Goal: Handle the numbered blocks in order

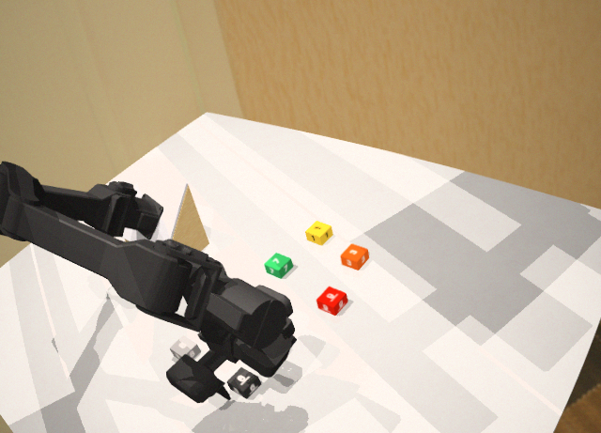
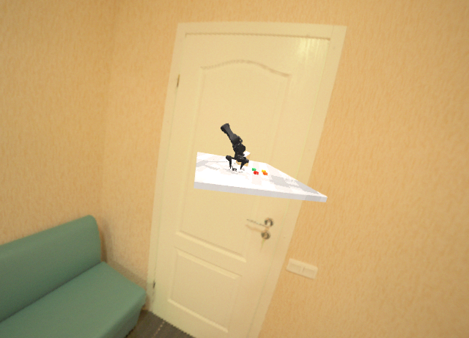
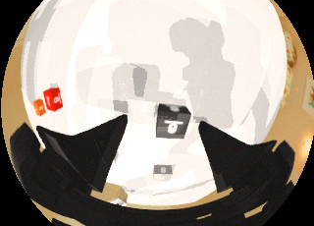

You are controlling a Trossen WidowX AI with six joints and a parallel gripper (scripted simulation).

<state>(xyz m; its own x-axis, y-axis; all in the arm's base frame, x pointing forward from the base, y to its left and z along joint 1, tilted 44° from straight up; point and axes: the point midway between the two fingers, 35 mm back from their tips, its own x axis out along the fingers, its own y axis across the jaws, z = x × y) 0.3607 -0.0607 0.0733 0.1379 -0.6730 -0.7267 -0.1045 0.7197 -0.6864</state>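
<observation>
My gripper tip is 19 cm to the right of the green block and 13 cm past it. Also, from my gripper tip: black block (1 cm to the right); then white block (8 cm to the left, 8 cm behind); then grey block (12 cm behind, 3 cm to the right).
</observation>
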